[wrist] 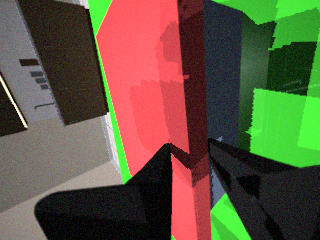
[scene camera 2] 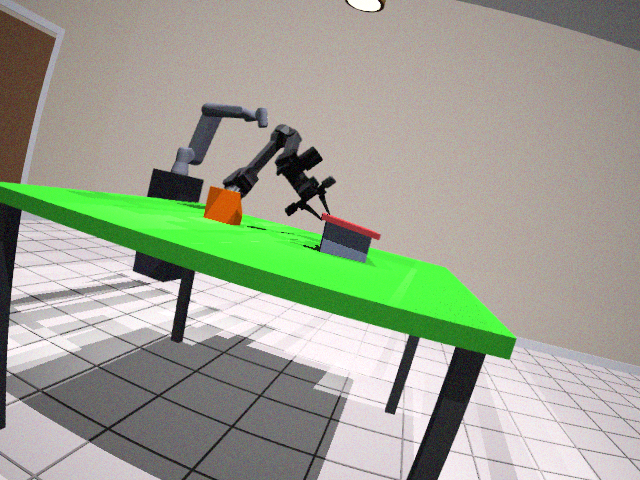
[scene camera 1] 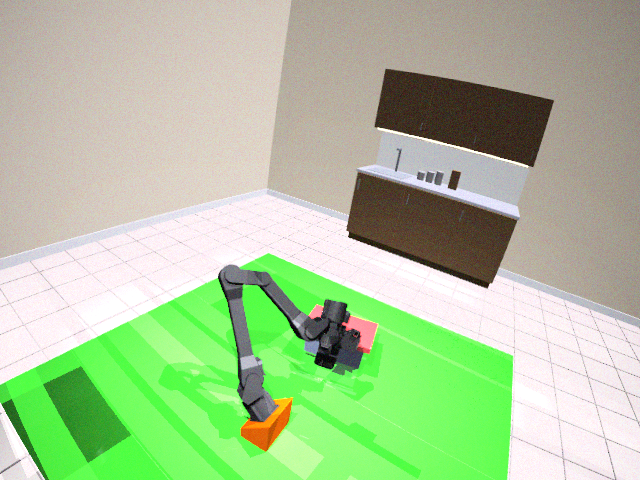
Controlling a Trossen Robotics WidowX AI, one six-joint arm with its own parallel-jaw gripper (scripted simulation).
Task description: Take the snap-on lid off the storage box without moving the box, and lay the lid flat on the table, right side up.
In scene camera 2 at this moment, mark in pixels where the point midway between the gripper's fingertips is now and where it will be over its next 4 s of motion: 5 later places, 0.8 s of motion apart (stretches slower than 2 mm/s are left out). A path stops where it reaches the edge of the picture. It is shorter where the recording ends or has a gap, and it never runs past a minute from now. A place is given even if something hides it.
My gripper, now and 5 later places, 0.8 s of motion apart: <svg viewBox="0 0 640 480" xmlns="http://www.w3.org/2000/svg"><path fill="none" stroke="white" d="M326 217L326 217L327 218L327 218L330 210L336 202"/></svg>
